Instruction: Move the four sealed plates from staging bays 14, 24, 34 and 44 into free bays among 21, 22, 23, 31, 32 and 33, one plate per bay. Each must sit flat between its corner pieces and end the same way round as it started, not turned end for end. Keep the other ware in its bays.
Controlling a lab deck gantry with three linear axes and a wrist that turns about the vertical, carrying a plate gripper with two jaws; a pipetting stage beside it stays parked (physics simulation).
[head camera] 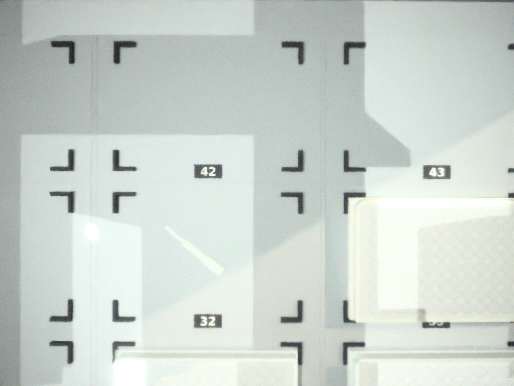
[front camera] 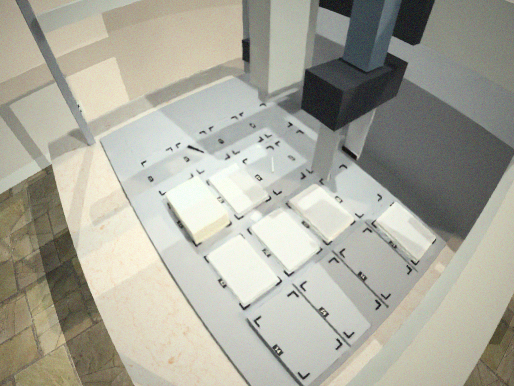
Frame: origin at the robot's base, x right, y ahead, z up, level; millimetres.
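Where they show: gripper, fingertip midpoint: (front camera: 336, 163); robot's base, origin of the base link: (front camera: 142, 163).
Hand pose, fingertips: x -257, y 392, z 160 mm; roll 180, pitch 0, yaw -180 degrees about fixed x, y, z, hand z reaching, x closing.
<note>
Each offset is from my fingertips to the centre of the thing. "*": to the spot under its first point.
A pale plate @(dx -107, dy +164, dz -138 mm) (front camera: 405, 231) lies in bay 44 at the right. Bays 14 @(* dx +219, dy +162, dz -145 mm) (front camera: 295, 334), 24 and 34 hold no plate. Pale plates lie flat in bay 22 @(* dx +112, dy -156, dz -145 mm) (front camera: 237, 189) (head camera: 205, 372), bay 23 @(* dx +111, dy +7, dz -145 mm) (front camera: 285, 240) (head camera: 435, 375) and bay 33 @(* dx +4, dy +7, dz -145 mm) (front camera: 322, 212) (head camera: 465, 270). In the head view the bay 33 plate is cut off at the right edge, the bay 22 and 23 plates at the bottom. My gripper (front camera: 340, 165) is open and empty, with its jaws hanging above the rear of the deck, behind the bay 33 plate. It does not show in the head view.
A tall cream block @(dx +214, dy -164, dz -139 mm) (front camera: 197, 209) stands in bay 12 and a pale plate @(dx +214, dy +0, dz -153 mm) (front camera: 243, 269) lies in bay 13. A white stick @(dx -6, dy -174, dz -157 mm) (front camera: 273, 163) (head camera: 194, 251) lies in bay 32, a small white disc @(dx -18, dy -245, dz -158 mm) (head camera: 91, 231) to its left. A black stick @(dx +117, dy -342, dz -157 mm) (front camera: 195, 149) lies by bay 21.
</note>
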